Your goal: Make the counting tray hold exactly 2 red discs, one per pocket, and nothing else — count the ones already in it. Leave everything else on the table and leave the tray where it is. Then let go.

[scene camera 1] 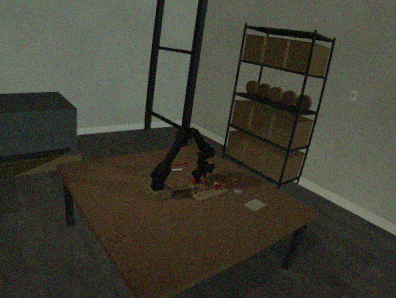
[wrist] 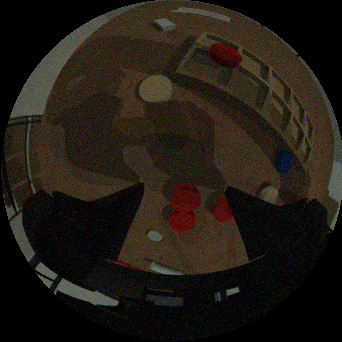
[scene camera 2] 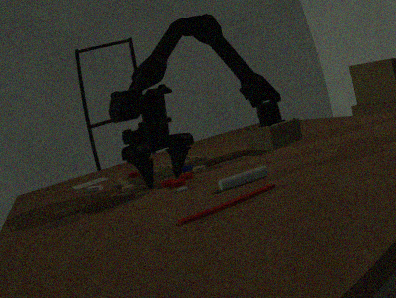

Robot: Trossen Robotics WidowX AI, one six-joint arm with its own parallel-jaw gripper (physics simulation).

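Observation:
The beige pocketed tray has one red disc at its end; whether it lies flat in its pocket is unclear. Its other visible pockets show no disc. My gripper is open and empty, pointing down low over the loose red discs. In the wrist view, one red disc and a second red disc touch or overlap, in the gap between the fingers. A third red disc is partly hidden by the right finger.
A blue disc and a beige disc lie near the tray; another beige disc lies off its end. Also present: small white disc, white block, white card, white cylinder, red rod.

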